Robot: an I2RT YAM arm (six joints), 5 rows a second.
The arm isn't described. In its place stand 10 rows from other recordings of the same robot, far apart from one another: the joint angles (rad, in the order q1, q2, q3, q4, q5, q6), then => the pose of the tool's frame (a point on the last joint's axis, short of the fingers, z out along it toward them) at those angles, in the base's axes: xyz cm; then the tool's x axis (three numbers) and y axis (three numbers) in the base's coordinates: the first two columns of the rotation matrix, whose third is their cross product.
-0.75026 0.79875 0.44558 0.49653 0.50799 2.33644 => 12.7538, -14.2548, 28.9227, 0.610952, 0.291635, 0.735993, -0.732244, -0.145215, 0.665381
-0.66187 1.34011 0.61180 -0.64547 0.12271 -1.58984 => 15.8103, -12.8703, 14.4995, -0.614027, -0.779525, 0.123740, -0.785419, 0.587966, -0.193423
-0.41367 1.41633 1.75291 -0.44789 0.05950 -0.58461 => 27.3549, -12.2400, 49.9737, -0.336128, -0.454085, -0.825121, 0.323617, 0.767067, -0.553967
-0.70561 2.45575 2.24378 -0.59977 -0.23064 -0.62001 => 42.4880, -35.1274, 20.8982, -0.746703, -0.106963, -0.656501, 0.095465, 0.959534, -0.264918
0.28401 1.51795 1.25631 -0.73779 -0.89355 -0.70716 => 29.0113, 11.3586, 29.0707, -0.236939, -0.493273, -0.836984, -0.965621, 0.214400, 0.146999
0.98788 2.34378 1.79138 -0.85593 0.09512 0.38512 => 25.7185, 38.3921, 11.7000, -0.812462, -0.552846, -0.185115, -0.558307, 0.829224, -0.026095
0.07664 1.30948 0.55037 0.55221 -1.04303 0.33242 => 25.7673, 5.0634, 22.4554, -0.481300, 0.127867, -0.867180, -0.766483, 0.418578, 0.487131
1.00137 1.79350 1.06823 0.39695 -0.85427 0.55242 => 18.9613, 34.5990, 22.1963, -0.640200, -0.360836, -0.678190, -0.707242, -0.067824, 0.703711
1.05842 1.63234 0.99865 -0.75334 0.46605 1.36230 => 15.5395, 24.3636, 17.6261, -0.822149, 0.321128, -0.470051, 0.318722, 0.943817, 0.087330
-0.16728 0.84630 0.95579 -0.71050 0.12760 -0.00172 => 16.9005, -3.3132, 33.5793, -0.558044, 0.092500, -0.824640, 0.267677, 0.960710, -0.073378
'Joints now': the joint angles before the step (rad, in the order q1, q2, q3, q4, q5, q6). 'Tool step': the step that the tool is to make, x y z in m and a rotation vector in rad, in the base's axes. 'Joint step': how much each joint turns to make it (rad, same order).
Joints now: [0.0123 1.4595 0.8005 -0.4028 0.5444 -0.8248]
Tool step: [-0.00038 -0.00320 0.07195 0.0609 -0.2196 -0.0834]
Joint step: [-0.0129 -0.1312 0.1523 -0.1184 -0.0101 0.1068]
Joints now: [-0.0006 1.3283 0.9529 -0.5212 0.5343 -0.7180]
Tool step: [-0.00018 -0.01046 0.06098 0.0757 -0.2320 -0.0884]
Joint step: [-0.0413 -0.0578 0.1506 -0.0295 -0.0255 0.1035]
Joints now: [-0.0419 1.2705 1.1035 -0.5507 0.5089 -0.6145]
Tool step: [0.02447 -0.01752 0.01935 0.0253 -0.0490 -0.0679]
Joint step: [-0.0562 0.0993 0.1410 -0.0109 -0.0096 0.0336]
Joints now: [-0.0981 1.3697 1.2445 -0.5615 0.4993 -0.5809]
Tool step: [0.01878 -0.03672 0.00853 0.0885 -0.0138 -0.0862]
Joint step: [-0.1150 0.1064 0.1353 -0.0537 -0.0797 0.0558]
